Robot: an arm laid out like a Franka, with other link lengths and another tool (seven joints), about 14 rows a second.
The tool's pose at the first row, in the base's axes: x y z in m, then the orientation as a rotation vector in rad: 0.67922, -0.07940, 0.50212, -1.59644, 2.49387, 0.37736
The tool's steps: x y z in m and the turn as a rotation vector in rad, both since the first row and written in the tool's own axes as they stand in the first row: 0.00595, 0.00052, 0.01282, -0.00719, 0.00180, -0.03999; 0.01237, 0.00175, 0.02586, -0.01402, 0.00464, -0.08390; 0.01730, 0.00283, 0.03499, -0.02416, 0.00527, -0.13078; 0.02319, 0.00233, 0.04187, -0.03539, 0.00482, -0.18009; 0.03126, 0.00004, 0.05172, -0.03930, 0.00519, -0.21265; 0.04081, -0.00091, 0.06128, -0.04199, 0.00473, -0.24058; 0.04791, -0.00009, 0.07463, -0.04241, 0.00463, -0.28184; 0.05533, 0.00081, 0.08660, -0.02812, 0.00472, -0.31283; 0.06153, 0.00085, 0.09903, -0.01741, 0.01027, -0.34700; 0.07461, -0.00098, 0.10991, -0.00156, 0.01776, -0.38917; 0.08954, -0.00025, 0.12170, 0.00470, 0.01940, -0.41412; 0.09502, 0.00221, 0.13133, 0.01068, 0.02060, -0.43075; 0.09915, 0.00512, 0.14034, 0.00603, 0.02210, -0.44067
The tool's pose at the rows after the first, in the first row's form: 0.67620, -0.08060, 0.48836, -1.64731, 2.46053, 0.38017; 0.67234, -0.08186, 0.47435, -1.70255, 2.42321, 0.38107; 0.66925, -0.08303, 0.46445, -1.76027, 2.38090, 0.38726; 0.66721, -0.08633, 0.45625, -1.81947, 2.33430, 0.39504; 0.66587, -0.09136, 0.44441, -1.85699, 2.30268, 0.39501; 0.66269, -0.09723, 0.43262, -1.88801, 2.27448, 0.39459; 0.65891, -0.09915, 0.41808, -1.93206, 2.23202, 0.38881; 0.65493, -0.10173, 0.40479, -1.95870, 2.19771, 0.36541; 0.65225, -0.10345, 0.39127, -1.99304, 2.16364, 0.34232; 0.64838, -0.11235, 0.37718, -2.03375, 2.12080, 0.31002; 0.64141, -0.12156, 0.36205, -2.05678, 2.09378, 0.29688; 0.63684, -0.12251, 0.35170, -2.07121, 2.07543, 0.28576; 0.63243, -0.12229, 0.34236, -2.08387, 2.06605, 0.28898
